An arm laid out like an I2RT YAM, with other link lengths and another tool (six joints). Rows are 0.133 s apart.
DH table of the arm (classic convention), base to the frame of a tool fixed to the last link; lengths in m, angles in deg. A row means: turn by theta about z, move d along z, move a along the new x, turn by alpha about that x. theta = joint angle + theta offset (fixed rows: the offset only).
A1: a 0.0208; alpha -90; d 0.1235; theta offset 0
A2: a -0.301; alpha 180; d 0; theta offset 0
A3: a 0.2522; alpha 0; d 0; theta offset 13.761
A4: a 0.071; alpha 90; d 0.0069; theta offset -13.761
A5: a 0; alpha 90; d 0.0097; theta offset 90
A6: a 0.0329; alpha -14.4; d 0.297; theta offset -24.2
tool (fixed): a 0; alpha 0; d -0.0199; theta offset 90
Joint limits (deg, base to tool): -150..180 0..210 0..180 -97..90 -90..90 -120..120
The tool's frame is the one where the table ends.
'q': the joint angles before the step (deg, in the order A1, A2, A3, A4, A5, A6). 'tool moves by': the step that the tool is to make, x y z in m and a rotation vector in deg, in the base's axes. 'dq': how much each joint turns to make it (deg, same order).
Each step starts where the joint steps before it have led.
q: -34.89 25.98 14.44 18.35 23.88 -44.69
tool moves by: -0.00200 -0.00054 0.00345 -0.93 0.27 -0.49
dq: -0.40 0.02 -0.16 0.90 -0.02 -1.01
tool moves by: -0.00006 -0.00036 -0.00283 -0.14 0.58 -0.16
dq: -0.12 0.00 -0.42 0.23 -0.02 -0.49
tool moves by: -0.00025 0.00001 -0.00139 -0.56 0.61 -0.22
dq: -0.09 0.00 -0.58 0.77 0.03 -0.90
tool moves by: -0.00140 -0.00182 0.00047 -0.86 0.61 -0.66
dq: -0.53 0.56 -0.57 1.61 -0.02 -1.16
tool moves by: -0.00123 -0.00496 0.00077 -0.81 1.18 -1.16
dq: -1.01 1.67 -0.14 1.94 -0.04 -1.49
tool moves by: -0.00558 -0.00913 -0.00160 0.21 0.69 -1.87
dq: -2.05 1.88 0.25 1.05 -0.21 -0.25
